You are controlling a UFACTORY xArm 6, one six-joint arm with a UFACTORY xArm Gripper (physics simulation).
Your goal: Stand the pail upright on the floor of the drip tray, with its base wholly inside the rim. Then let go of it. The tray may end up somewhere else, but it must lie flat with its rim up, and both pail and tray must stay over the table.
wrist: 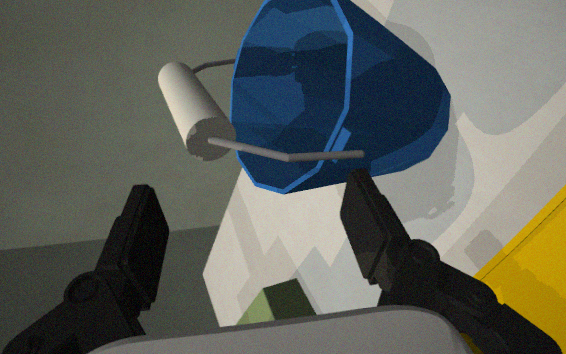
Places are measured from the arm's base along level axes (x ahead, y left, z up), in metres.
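Pixels of known places: gripper, fingertip midpoint: (pixel 255 199).
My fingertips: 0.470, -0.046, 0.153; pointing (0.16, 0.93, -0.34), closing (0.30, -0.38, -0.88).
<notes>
Behind a point stands the place of what it marks, as x, y, z.
The blue pail (pixel 400 95) {0.527, -0.009, 0.026} is in the upper middle of the wrist view, its open mouth turned to the left and its narrower base to the right. Its wire handle, with a thick white grip (pixel 192 107) {0.485, 0.028, 0.164}, sticks out beyond the mouth. Whether the pail stands or lies is hard to tell. A yellow surface with a straight edge, apparently the drip tray (pixel 535 280) {0.432, -0.146, -0.086}, shows in part at the lower right. My gripper (pixel 255 199) {0.470, -0.046, 0.153} is wide open with nothing between its fingers. The right fingertip appears just below the pail's wall and handle end; whether they touch is unclear.
A green block (pixel 277 302) {0.161, 0.061, -0.030} shows in part at the bottom middle, behind the gripper's housing. The pale, patterned tabletop (pixel 290 220) {0.247, 0.162, -0.090} ends at an edge on the left, with a dark grey-green area beyond. Shadows lie around the pail.
</notes>
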